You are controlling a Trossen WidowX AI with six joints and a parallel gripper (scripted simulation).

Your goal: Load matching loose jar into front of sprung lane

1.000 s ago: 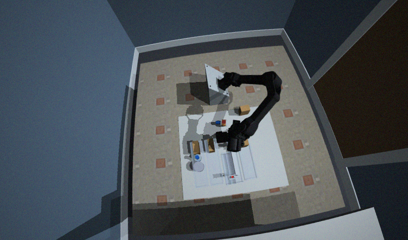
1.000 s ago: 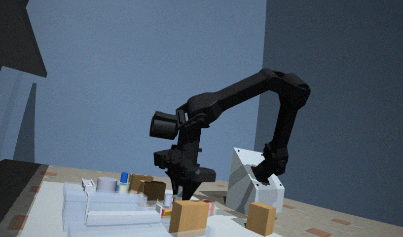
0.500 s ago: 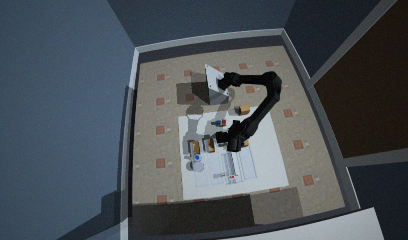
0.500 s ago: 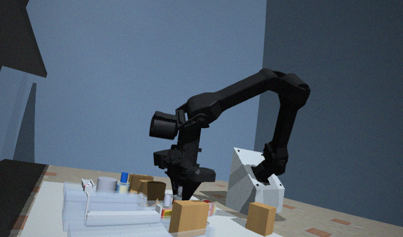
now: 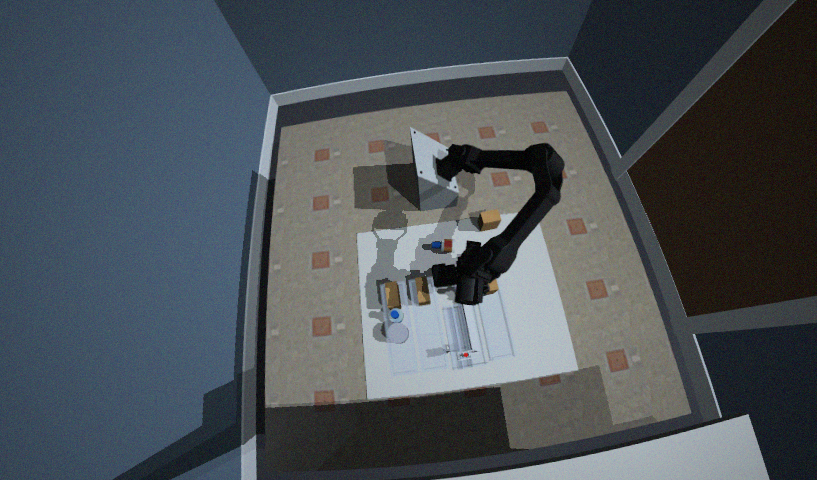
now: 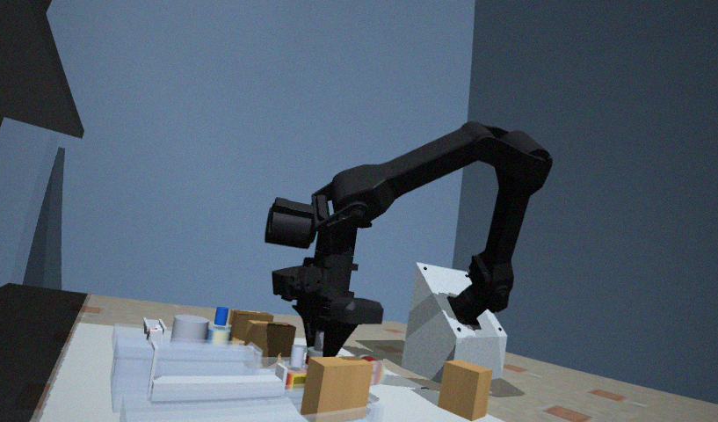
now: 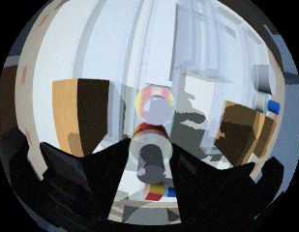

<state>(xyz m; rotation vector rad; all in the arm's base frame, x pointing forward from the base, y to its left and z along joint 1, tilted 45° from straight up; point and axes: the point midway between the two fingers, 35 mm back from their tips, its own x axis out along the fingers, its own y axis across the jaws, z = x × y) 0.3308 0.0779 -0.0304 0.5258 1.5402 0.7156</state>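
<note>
The lane is 15 cm ahead of my gripper tip, 3 cm below it and 1 cm to the right of it. From my gripper tip the other things lie so: grey cylinder (20 cm to the right, 15 cm ahead, 2 cm below).
</note>
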